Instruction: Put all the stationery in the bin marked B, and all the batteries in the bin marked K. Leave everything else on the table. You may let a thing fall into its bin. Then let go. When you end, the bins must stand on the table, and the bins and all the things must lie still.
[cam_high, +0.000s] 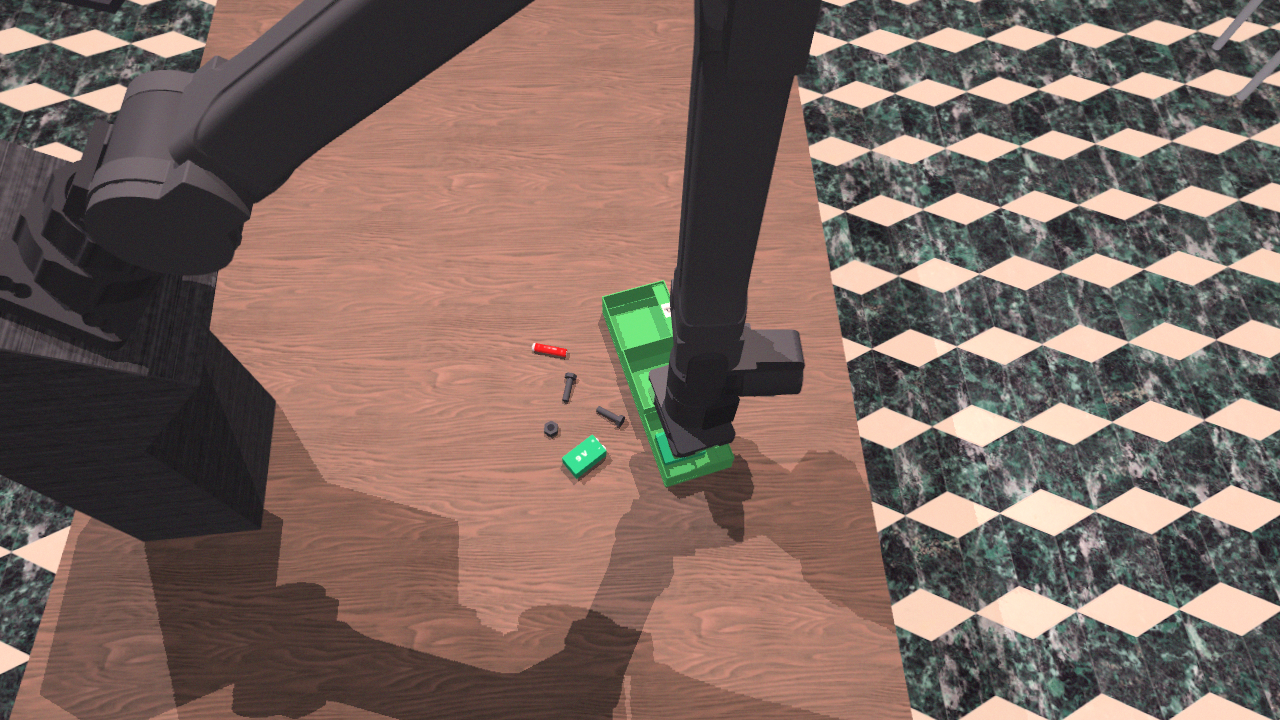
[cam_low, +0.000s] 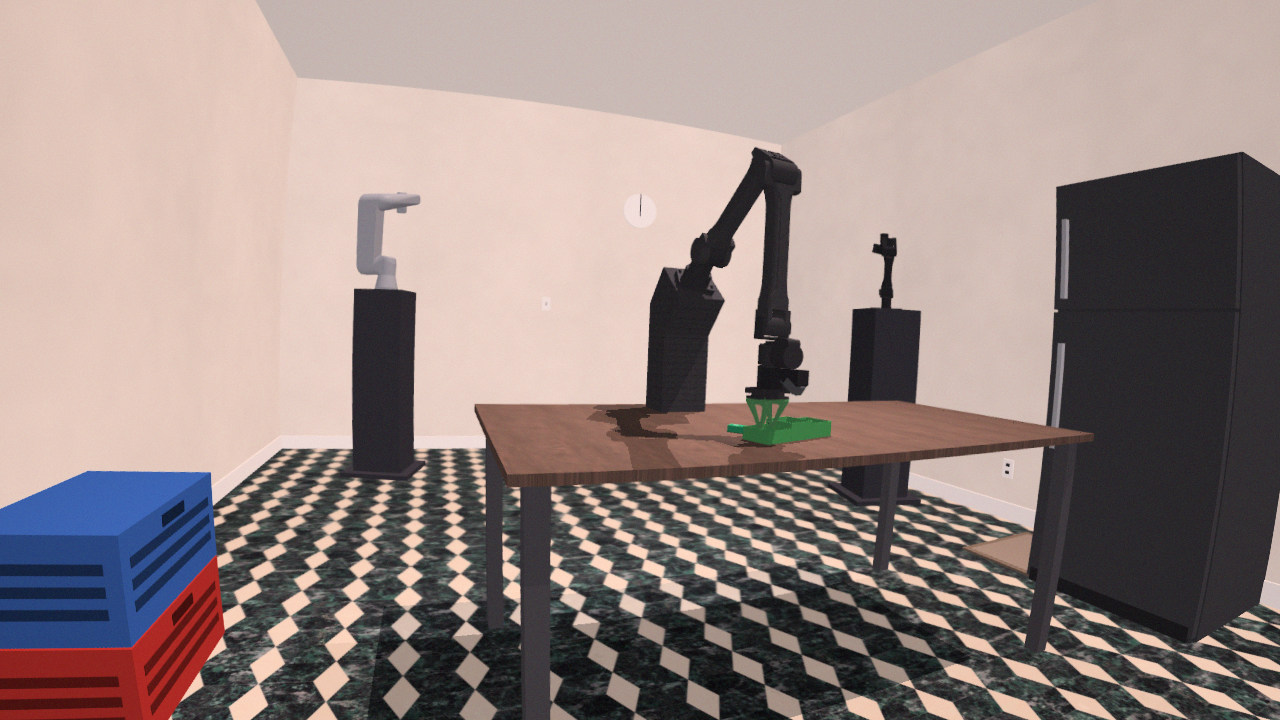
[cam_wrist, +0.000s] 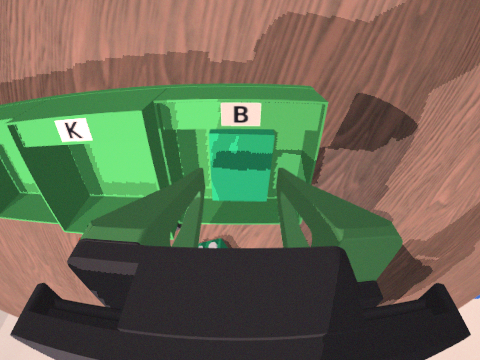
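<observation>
The flat green pad lies 30 mm below my hand. Round my hand: green 9V battery (110 mm behind, 30 mm to the right, 30 mm below); then black nut (160 mm behind, 10 mm to the right, 30 mm below); then joined green bins (40 mm behind, 70 mm to the left, 20 mm below).
</observation>
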